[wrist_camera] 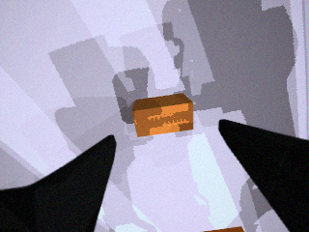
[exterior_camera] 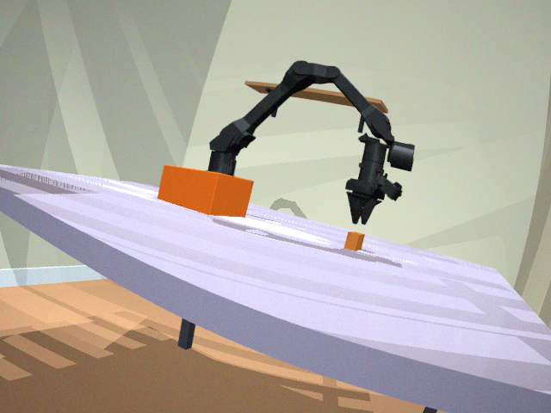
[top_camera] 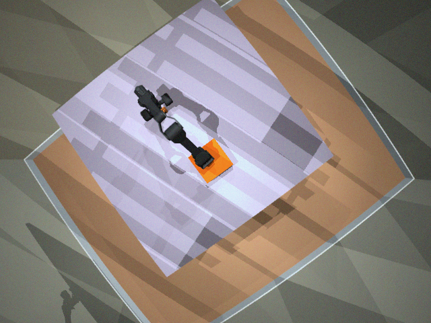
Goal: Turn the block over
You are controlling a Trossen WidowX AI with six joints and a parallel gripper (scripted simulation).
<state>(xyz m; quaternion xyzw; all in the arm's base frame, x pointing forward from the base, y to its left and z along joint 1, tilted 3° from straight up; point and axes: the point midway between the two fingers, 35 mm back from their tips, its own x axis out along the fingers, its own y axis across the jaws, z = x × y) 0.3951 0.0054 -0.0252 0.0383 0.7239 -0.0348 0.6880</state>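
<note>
Right now my gripper tip is 40 mm above the orange block and 10 mm past it.
</note>
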